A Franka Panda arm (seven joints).
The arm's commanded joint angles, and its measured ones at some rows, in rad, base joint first. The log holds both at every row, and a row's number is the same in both.
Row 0, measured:
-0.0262 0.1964 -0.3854 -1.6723 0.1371 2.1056 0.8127
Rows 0 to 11, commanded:
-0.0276 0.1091 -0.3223 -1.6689 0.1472 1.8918 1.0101
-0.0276 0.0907 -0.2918 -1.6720 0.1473 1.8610 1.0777
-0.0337 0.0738 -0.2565 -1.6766 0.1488 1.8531 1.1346
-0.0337 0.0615 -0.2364 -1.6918 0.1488 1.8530 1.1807
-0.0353 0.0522 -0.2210 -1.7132 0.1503 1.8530 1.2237
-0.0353 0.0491 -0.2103 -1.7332 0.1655 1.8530 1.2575
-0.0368 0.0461 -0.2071 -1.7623 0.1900 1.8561 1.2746
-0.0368 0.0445 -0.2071 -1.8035 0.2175 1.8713 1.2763
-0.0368 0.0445 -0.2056 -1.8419 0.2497 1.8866 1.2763
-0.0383 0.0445 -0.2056 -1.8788 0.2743 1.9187 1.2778
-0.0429 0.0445 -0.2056 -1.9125 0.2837 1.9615 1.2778
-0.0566 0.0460 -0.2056 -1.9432 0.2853 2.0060 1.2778
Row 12, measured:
-0.0282 0.0678 -0.2143 -1.8302 0.2477 1.8966 1.2610
